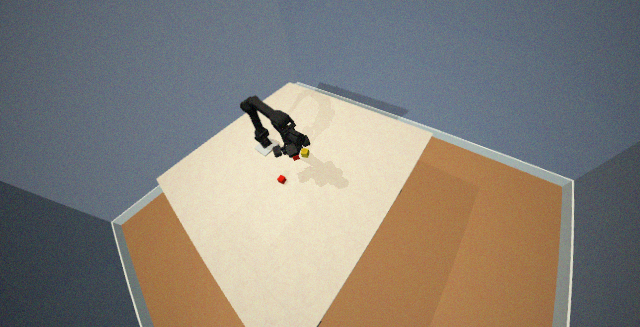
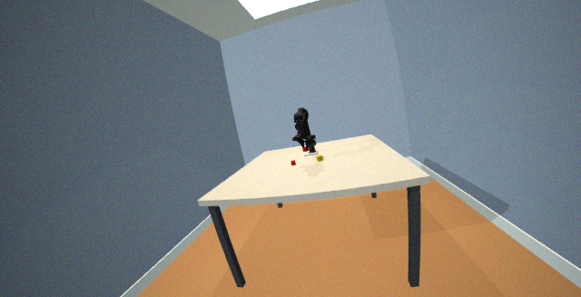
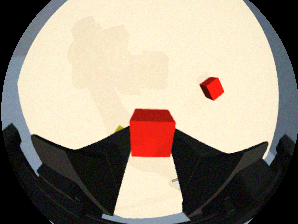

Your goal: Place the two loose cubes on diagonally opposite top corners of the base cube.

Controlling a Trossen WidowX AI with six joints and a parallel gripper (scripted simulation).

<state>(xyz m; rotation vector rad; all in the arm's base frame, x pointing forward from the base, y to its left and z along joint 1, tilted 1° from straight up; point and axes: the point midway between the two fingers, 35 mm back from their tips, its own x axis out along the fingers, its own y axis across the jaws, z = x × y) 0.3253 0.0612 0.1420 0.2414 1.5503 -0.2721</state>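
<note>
Now: gripper tip 100 mm above the yellow cube, 80 mm to the right of it and 60 mm past it.
</note>
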